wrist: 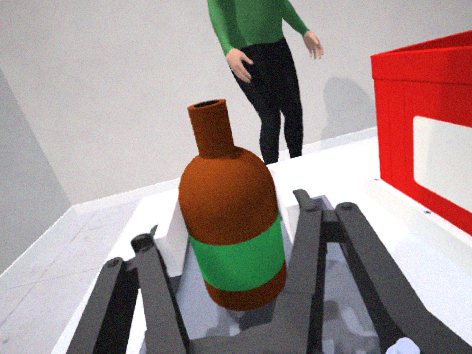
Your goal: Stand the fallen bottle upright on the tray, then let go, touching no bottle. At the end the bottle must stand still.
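Frame: origin at the arm's base, x right, y ahead, z up, level; metres.
Where they show: gripper, fingertip midpoint: (228, 194).
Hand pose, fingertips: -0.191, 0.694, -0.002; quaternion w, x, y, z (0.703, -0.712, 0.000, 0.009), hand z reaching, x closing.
Observation:
Each offset is from my fingertips to the top centre of the thing, as dx, dy, dz. "spot": to the spot under its first point. Level surfaces: height alone.
A brown bottle {+0.000, -0.017, +0.078} (232, 200) with a green band stands in the middle of the wrist view, its open neck up and leaning slightly left in the picture. My gripper (228, 194) is shut on it, with the pale finger pads on either side of its body. The blue-grey tray {spot: -0.058, -0.021, -0.100} (196, 312) shows below and behind the bottle, partly covered by the gripper's linkage. Whether the bottle's base touches the tray cannot be told from this view.
A red crate {spot: +0.181, +0.064, +0.004} (395, 120) with a white panel stands at the right on a white surface {dz -0.105} (345, 182). A person (272, 70) in a green top and black trousers stands behind, in front of the wall. A small pale rounded thing (403, 347) shows at the bottom right edge.

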